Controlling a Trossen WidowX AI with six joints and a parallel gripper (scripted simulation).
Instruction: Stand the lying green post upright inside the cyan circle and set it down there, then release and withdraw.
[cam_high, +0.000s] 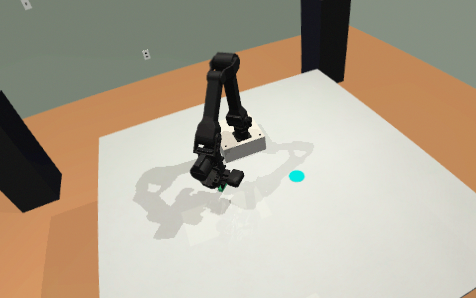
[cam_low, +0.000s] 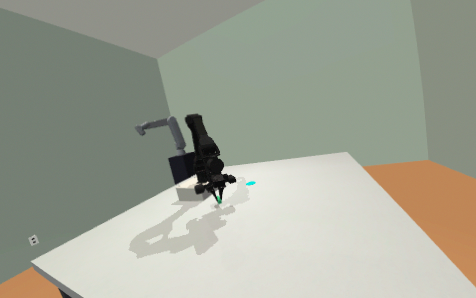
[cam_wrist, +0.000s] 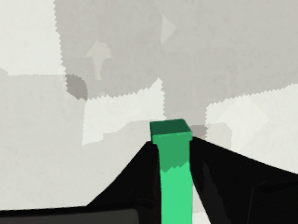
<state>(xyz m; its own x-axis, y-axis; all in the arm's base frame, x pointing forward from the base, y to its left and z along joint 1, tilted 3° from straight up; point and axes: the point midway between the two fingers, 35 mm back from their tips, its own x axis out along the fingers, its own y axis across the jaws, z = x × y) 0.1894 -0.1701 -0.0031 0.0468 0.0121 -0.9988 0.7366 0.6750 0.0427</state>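
My gripper tip is 290 mm to the right of the cyan circle, 60 mm short of it and 30 mm above it. Also, from my gripper tip: green post: 20 mm to the left, 20 mm behind.
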